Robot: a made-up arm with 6 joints.
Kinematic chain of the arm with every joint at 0, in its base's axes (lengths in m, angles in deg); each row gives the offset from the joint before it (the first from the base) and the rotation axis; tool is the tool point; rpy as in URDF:
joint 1: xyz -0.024 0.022 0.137 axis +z
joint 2: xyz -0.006 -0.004 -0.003 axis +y
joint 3: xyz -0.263 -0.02 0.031 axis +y
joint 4: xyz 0.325 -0.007 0.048 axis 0.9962 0 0.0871
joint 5: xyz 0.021 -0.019 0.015 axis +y
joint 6: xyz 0.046 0.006 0.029 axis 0.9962 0 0.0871
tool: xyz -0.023 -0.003 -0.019 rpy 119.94 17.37 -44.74
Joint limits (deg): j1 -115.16..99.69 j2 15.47..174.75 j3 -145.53..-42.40 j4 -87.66..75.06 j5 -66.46..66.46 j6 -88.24..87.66
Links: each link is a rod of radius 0.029 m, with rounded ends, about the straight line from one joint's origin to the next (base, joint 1, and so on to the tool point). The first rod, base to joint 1, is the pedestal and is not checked.
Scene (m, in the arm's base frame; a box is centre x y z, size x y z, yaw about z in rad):
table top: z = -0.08
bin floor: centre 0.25 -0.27 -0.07 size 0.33 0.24 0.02 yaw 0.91
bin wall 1: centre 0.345 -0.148 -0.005 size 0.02 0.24 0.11 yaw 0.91
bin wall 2: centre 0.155 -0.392 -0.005 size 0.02 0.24 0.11 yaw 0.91
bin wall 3: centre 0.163 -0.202 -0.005 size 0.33 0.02 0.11 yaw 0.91
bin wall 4: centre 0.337 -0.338 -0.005 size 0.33 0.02 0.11 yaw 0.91
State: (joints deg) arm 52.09 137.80 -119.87 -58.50 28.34 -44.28
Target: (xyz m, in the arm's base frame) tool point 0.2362 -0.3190 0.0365
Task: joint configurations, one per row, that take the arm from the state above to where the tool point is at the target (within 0.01 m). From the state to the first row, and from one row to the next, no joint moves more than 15 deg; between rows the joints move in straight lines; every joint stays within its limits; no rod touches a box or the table.
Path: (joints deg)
1: 37.88 133.91 -111.85 -57.50 29.53 -43.53
2: 23.67 130.01 -103.82 -56.51 30.72 -42.77
3: 9.46 126.12 -95.80 -55.51 31.91 -42.02
4: -4.75 122.22 -87.77 -54.51 33.10 -41.26
5: -18.96 118.33 -79.75 -53.52 34.29 -40.51
6: -33.17 114.44 -71.73 -52.52 35.48 -39.75
7: -47.38 110.54 -63.70 -51.53 36.67 -39.00
8: -47.38 118.96 -64.98 -51.51 36.49 -39.39
9: -47.39 127.38 -66.26 -51.50 36.30 -39.78

